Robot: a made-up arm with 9 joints.
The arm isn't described. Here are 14 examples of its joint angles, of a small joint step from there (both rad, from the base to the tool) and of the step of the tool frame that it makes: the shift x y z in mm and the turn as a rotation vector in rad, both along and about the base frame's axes.
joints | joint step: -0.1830 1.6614 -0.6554 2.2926 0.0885 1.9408 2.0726 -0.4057 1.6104 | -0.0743 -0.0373 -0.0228 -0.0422 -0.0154 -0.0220 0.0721 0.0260 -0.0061
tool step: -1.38 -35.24 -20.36 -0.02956 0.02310 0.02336
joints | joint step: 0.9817 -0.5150 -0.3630 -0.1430 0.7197 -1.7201 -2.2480 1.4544 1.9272 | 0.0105 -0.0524 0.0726 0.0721 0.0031 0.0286 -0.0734 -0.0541 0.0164
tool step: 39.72 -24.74 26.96 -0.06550 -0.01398 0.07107
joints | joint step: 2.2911 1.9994 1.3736 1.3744 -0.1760 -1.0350 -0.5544 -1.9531 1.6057 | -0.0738 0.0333 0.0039 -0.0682 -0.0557 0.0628 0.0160 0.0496 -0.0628
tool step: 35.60 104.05 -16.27 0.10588 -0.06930 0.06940
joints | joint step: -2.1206 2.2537 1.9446 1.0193 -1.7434 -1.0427 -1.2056 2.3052 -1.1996 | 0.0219 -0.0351 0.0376 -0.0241 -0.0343 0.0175 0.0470 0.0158 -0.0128
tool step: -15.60 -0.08 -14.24 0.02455 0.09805 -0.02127
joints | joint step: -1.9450 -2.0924 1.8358 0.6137 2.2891 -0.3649 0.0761 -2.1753 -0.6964 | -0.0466 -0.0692 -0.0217 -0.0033 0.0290 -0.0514 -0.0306 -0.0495 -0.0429
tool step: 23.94 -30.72 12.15 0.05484 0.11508 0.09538
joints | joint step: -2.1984 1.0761 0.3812 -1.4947 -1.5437 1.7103 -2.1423 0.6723 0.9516 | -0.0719 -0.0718 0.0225 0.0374 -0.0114 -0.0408 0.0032 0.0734 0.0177
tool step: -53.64 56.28 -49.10 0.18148 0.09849 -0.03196
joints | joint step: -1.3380 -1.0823 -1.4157 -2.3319 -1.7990 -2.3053 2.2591 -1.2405 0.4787 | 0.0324 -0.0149 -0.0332 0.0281 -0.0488 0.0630 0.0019 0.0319 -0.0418
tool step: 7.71 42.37 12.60 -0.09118 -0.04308 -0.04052
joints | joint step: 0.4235 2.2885 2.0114 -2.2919 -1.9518 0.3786 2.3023 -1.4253 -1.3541 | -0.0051 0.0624 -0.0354 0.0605 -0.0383 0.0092 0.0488 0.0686 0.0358
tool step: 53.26 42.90 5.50 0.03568 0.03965 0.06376
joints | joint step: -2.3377 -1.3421 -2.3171 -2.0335 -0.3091 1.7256 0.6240 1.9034 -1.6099 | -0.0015 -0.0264 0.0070 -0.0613 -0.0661 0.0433 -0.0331 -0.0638 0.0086
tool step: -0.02 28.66 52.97 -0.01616 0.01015 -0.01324
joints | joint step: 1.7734 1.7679 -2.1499 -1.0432 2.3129 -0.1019 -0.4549 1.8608 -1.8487 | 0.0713 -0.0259 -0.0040 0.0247 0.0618 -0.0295 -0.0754 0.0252 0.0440
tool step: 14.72 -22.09 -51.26 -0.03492 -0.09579 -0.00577
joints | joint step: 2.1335 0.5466 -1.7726 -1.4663 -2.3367 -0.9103 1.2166 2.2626 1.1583 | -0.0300 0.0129 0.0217 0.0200 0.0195 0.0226 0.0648 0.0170 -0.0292
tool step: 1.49 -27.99 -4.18 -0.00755 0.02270 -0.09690
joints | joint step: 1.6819 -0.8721 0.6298 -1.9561 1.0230 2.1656 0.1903 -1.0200 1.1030 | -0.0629 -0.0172 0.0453 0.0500 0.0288 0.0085 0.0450 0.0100 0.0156
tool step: -0.67 27.75 17.90 0.04002 0.00223 0.01127
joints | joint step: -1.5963 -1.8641 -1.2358 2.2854 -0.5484 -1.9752 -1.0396 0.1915 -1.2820 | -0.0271 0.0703 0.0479 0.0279 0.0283 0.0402 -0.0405 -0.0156 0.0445
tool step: 3.53 -4.55 13.06 0.04855 -0.11336 0.03934
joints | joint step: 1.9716 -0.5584 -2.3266 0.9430 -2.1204 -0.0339 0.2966 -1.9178 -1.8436 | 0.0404 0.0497 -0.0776 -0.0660 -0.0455 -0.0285 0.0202 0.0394 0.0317
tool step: -10.72 6.74 -20.95 0.03330 0.10798 0.03002
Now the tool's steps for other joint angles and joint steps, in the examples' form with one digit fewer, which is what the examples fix.
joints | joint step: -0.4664 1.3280 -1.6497 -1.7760 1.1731 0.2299 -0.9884 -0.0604 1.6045 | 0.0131 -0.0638 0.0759 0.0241 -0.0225 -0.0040 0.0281 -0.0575 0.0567
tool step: -43.5 -34.7 16.5 -0.0685 -0.0599 -0.1698
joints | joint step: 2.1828 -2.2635 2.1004 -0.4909 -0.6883 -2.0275 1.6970 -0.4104 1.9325 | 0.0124 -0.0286 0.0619 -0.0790 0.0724 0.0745 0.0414 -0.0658 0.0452
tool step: 47.3 -23.0 -13.1 -0.0529 -0.0273 0.0545
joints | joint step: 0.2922 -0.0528 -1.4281 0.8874 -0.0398 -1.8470 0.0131 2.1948 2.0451 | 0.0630 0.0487 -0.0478 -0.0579 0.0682 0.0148 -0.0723 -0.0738 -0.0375
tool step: -1.5 13.5 13.1 -0.0064 0.0617 0.1537
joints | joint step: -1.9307 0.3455 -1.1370 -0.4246 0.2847 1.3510 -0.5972 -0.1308 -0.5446 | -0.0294 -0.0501 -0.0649 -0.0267 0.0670 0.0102 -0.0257 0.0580 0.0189
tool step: 17.2 -32.1 -36.2 0.0797 0.0166 0.0857
